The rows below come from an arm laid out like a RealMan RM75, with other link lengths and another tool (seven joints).
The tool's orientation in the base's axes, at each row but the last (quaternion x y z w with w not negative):
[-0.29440 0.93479 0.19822 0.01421]
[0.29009 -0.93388 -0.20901 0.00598]
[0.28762 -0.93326 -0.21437 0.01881]
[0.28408 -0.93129 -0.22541 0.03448]
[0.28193 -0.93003 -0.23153 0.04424]
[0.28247 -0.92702 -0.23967 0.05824]
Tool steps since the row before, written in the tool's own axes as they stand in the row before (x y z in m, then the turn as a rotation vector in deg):
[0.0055 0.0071 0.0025 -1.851 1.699 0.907]
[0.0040 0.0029 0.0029 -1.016 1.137 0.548]
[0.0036 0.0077 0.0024 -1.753 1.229 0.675]
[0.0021 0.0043 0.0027 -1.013 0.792 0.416]
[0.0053 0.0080 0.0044 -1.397 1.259 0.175]
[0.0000 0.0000 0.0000 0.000 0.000 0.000]
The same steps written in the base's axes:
[-0.0087 0.0033 -0.0005 0.503 2.623 0.045]
[-0.0053 0.0011 -0.0019 0.159 1.611 0.060]
[-0.0075 0.0047 0.0007 0.705 2.131 0.047]
[-0.0045 0.0031 -0.0007 0.360 1.302 0.040]
[-0.0094 0.0048 -0.0005 0.498 1.756 0.485]
[0.0000 0.0000 0.0000 0.000 0.000 0.000]

